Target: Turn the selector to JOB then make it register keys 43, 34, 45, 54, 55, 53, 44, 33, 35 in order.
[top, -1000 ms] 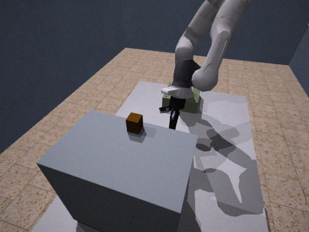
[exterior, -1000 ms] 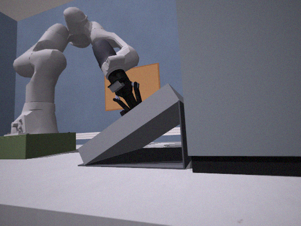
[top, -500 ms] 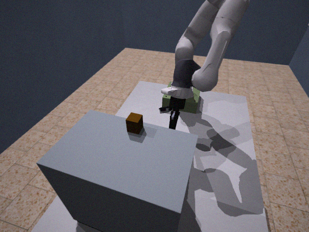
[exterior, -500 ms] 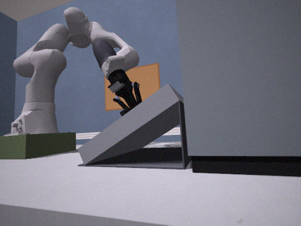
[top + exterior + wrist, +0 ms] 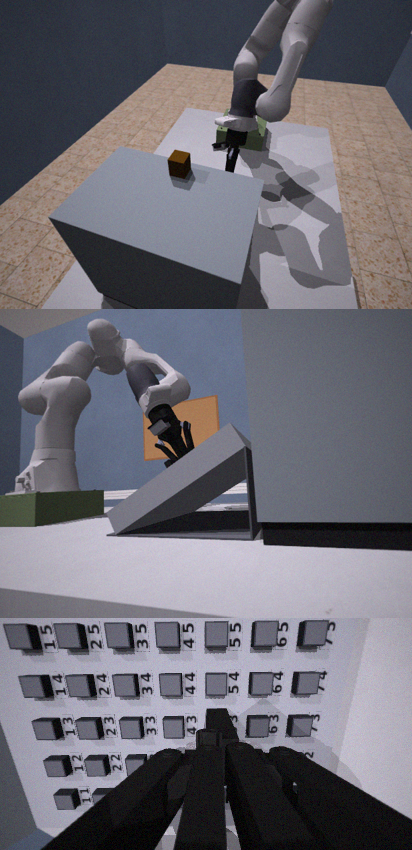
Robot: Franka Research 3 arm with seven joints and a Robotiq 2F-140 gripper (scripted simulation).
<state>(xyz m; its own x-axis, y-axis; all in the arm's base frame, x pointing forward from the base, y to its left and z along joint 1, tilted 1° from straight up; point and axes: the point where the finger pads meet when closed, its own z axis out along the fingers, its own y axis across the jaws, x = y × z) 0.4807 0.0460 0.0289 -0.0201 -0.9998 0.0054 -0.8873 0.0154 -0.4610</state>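
Right now my hand is 20 mm short of the key 53 and 30 mm above it. From my hand the other things lie so: key 64 (10 mm behind, 30 mm to the right, 50 mm below); key 54 (20 mm ahead, 30 mm to the right, 30 mm below); key 43 (50 mm ahead, 10 mm below).
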